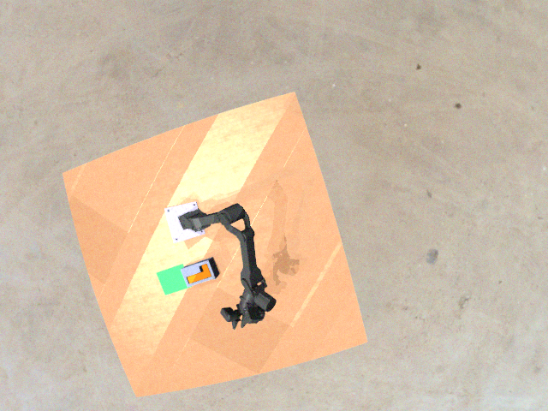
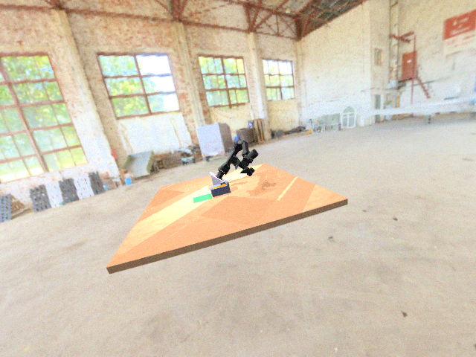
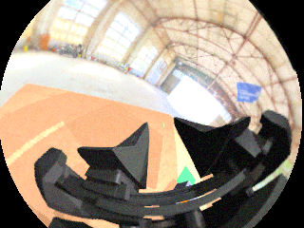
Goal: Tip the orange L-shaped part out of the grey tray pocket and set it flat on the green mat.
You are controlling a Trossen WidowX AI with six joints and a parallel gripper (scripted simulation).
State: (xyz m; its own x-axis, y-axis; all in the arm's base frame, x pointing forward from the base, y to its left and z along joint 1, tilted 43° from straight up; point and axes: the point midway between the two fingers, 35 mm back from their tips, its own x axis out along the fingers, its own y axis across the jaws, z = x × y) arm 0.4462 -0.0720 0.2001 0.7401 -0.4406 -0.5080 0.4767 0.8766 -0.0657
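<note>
Now: the orange L-shaped part 250 mm behind my gripper tip, 160 mm below it and 100 mm to the right of it. Also, from my gripper tip: green mat 260 mm to the right, 260 mm behind, 230 mm below.
</note>
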